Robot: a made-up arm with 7 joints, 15 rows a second.
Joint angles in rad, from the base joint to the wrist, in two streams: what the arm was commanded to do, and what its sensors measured. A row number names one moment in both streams.
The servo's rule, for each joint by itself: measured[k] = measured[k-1] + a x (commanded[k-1-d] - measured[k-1]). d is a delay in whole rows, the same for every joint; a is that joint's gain. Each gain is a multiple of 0.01, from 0.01 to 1. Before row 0 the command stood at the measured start. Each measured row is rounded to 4 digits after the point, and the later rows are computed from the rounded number. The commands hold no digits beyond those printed.
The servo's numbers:
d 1
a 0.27 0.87 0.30 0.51 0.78 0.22 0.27
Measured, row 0:
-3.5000 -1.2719 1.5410 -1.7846 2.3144 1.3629 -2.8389
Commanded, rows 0 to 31:
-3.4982 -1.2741 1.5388 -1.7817 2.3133 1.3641 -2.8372
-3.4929 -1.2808 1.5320 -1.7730 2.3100 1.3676 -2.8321
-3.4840 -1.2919 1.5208 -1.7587 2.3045 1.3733 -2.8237
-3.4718 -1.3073 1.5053 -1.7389 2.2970 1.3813 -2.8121
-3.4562 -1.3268 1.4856 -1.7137 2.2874 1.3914 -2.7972
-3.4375 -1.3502 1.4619 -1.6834 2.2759 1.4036 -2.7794
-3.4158 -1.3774 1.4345 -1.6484 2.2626 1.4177 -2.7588
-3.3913 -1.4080 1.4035 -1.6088 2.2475 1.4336 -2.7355
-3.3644 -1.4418 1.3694 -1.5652 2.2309 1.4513 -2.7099
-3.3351 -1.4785 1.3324 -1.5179 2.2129 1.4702 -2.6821
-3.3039 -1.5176 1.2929 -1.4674 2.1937 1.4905 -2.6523
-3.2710 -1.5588 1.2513 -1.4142 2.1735 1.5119 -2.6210
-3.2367 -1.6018 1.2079 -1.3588 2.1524 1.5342 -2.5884
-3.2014 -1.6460 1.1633 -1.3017 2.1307 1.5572 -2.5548
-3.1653 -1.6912 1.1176 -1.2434 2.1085 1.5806 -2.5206
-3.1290 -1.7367 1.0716 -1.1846 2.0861 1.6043 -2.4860
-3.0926 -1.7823 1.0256 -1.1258 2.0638 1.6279 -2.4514
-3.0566 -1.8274 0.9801 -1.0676 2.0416 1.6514 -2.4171
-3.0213 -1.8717 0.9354 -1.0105 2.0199 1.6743 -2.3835
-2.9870 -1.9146 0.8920 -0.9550 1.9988 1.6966 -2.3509
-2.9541 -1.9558 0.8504 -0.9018 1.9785 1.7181 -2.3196
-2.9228 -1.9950 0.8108 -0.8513 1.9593 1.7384 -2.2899
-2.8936 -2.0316 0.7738 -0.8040 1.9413 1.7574 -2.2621
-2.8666 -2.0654 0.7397 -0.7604 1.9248 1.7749 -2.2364
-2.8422 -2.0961 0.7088 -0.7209 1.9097 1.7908 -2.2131
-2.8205 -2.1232 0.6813 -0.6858 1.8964 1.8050 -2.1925
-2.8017 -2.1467 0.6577 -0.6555 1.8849 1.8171 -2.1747
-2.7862 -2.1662 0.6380 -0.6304 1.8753 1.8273 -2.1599
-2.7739 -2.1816 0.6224 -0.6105 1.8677 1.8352 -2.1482
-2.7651 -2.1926 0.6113 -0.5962 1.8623 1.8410 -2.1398
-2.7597 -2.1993 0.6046 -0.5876 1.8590 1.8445 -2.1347
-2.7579 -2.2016 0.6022 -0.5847 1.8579 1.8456 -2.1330
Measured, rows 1 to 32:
-3.5000 -1.2719 1.5410 -1.7846 2.3144 1.3629 -2.8389
-3.4995 -1.2738 1.5403 -1.7831 2.3135 1.3632 -2.8384
-3.4977 -1.2799 1.5378 -1.7779 2.3108 1.3642 -2.8367
-3.4940 -1.2903 1.5327 -1.7681 2.3059 1.3662 -2.8332
-3.4880 -1.3051 1.5245 -1.7532 2.2990 1.3695 -2.8275
-3.4794 -1.3240 1.5128 -1.7331 2.2900 1.3743 -2.8193
-3.4681 -1.3468 1.4975 -1.7078 2.2790 1.3807 -2.8085
-3.4540 -1.3734 1.4786 -1.6775 2.2662 1.3888 -2.7951
-3.4371 -1.4035 1.4561 -1.6425 2.2516 1.3987 -2.7790
-3.4175 -1.4368 1.4301 -1.6031 2.2355 1.4103 -2.7603
-3.3953 -1.4731 1.4008 -1.5596 2.2179 1.4235 -2.7392
-3.3706 -1.5118 1.3684 -1.5126 2.1990 1.4382 -2.7157
-3.3437 -1.5527 1.3333 -1.4624 2.1791 1.4544 -2.6901
-3.3148 -1.5954 1.2957 -1.4096 2.1583 1.4720 -2.6626
-3.2842 -1.6394 1.2560 -1.3546 2.1368 1.4907 -2.6335
-3.2521 -1.6845 1.2145 -1.2979 2.1147 1.5105 -2.6030
-3.2189 -1.7299 1.1716 -1.2401 2.0924 1.5311 -2.5714
-3.1848 -1.7755 1.1278 -1.1818 2.0701 1.5524 -2.5390
-3.1502 -1.8207 1.0835 -1.1236 2.0479 1.5742 -2.5061
-3.1154 -1.8651 1.0391 -1.0659 2.0261 1.5962 -2.4730
-3.0807 -1.9082 0.9950 -1.0093 2.0048 1.6183 -2.4400
-3.0465 -1.9496 0.9516 -0.9545 1.9843 1.6403 -2.4075
-3.0131 -1.9891 0.9094 -0.9019 1.9648 1.6619 -2.3757
-2.9808 -2.0261 0.8687 -0.8520 1.9465 1.6829 -2.3450
-2.9500 -2.0603 0.8300 -0.8053 1.9296 1.7031 -2.3157
-2.9209 -2.0914 0.7936 -0.7623 1.9141 1.7224 -2.2880
-2.8938 -2.1191 0.7599 -0.7233 1.9003 1.7406 -2.2622
-2.8689 -2.1431 0.7292 -0.6887 1.8883 1.7574 -2.2386
-2.8466 -2.1632 0.7018 -0.6590 1.8782 1.7728 -2.2174
-2.8270 -2.1792 0.6780 -0.6343 1.8700 1.7865 -2.1987
-2.8103 -2.1909 0.6580 -0.6149 1.8640 1.7985 -2.1828
-2.7966 -2.1982 0.6420 -0.6010 1.8601 1.8086 -2.1698

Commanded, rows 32 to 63:
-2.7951 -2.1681 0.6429 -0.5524 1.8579 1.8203 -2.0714
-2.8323 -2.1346 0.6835 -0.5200 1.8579 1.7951 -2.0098
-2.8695 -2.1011 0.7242 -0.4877 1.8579 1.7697 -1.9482
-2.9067 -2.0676 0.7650 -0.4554 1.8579 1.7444 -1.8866
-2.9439 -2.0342 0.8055 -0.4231 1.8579 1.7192 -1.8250
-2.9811 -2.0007 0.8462 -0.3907 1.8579 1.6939 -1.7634
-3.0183 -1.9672 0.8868 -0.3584 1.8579 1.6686 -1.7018
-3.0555 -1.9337 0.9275 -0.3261 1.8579 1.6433 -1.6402
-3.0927 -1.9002 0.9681 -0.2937 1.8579 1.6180 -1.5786
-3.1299 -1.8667 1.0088 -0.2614 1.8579 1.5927 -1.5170
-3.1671 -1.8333 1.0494 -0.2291 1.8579 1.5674 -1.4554
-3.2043 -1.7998 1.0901 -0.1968 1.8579 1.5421 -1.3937
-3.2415 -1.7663 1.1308 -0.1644 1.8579 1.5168 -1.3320
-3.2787 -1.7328 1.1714 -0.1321 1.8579 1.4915 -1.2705
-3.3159 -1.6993 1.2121 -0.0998 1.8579 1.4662 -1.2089
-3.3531 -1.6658 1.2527 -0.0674 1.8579 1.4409 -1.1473
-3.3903 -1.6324 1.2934 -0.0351 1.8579 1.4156 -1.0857
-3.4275 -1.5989 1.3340 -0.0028 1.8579 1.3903 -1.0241
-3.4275 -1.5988 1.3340 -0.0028 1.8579 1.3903 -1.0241
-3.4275 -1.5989 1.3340 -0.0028 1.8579 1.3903 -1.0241
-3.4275 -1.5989 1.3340 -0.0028 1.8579 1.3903 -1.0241
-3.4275 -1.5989 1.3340 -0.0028 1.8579 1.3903 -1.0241
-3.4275 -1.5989 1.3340 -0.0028 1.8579 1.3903 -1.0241
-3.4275 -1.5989 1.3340 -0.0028 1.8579 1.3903 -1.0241
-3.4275 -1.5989 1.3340 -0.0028 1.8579 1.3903 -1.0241
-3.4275 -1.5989 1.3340 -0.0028 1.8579 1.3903 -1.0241
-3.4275 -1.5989 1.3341 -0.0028 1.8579 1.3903 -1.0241
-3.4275 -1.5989 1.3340 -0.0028 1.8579 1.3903 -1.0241
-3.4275 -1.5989 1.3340 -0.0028 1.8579 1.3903 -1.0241
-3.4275 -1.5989 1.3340 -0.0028 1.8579 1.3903 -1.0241
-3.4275 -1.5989 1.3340 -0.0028 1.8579 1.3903 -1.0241
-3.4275 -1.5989 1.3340 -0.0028 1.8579 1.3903 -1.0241
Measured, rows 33 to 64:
-2.7862 -2.2012 0.6301 -0.5927 1.8584 1.8167 -2.1599
-2.7886 -2.1724 0.6339 -0.5721 1.8580 1.8175 -2.1360
-2.8004 -2.1395 0.6488 -0.5455 1.8579 1.8126 -2.1019
-2.8191 -2.1061 0.6714 -0.5160 1.8579 1.8032 -2.0604
-2.8428 -2.0726 0.6995 -0.4851 1.8579 1.7903 -2.0135
-2.8701 -2.0392 0.7313 -0.4535 1.8579 1.7747 -1.9626
-2.9001 -2.0057 0.7658 -0.4215 1.8579 1.7569 -1.9088
-2.9320 -1.9722 0.8021 -0.3893 1.8579 1.7375 -1.8529
-2.9653 -1.9387 0.8397 -0.3571 1.8579 1.7168 -1.7955
-2.9997 -1.9052 0.8782 -0.3248 1.8579 1.6951 -1.7369
-3.0349 -1.8717 0.9174 -0.2925 1.8579 1.6726 -1.6775
-3.0706 -1.8383 0.9570 -0.2602 1.8579 1.6495 -1.6175
-3.1067 -1.8048 0.9969 -0.2279 1.8579 1.6259 -1.5571
-3.1431 -1.7713 1.0371 -0.1955 1.8579 1.6019 -1.4963
-3.1797 -1.7378 1.0774 -0.1632 1.8579 1.5776 -1.4353
-3.2165 -1.7043 1.1178 -0.1309 1.8579 1.5531 -1.3742
-3.2534 -1.6708 1.1583 -0.0985 1.8579 1.5284 -1.3129
-3.2904 -1.6374 1.1988 -0.0662 1.8579 1.5036 -1.2516
-3.3274 -1.6039 1.2394 -0.0339 1.8579 1.4787 -1.1902
-3.3544 -1.5995 1.2678 -0.0180 1.8579 1.4593 -1.1454
-3.3741 -1.5990 1.2877 -0.0102 1.8579 1.4441 -1.1126
-3.3885 -1.5989 1.3016 -0.0064 1.8579 1.4323 -1.0887
-3.3990 -1.5989 1.3113 -0.0046 1.8579 1.4231 -1.0713
-3.4067 -1.5989 1.3181 -0.0037 1.8579 1.4159 -1.0586
-3.4123 -1.5989 1.3229 -0.0032 1.8579 1.4103 -1.0493
-3.4164 -1.5989 1.3262 -0.0030 1.8579 1.4059 -1.0425
-3.4194 -1.5989 1.3285 -0.0029 1.8579 1.4025 -1.0375
-3.4216 -1.5989 1.3302 -0.0028 1.8579 1.3998 -1.0339
-3.4232 -1.5989 1.3313 -0.0028 1.8579 1.3977 -1.0313
-3.4244 -1.5989 1.3321 -0.0028 1.8579 1.3961 -1.0294
-3.4252 -1.5989 1.3327 -0.0028 1.8579 1.3948 -1.0280
-3.4258 -1.5989 1.3331 -0.0028 1.8579 1.3938 -1.0269

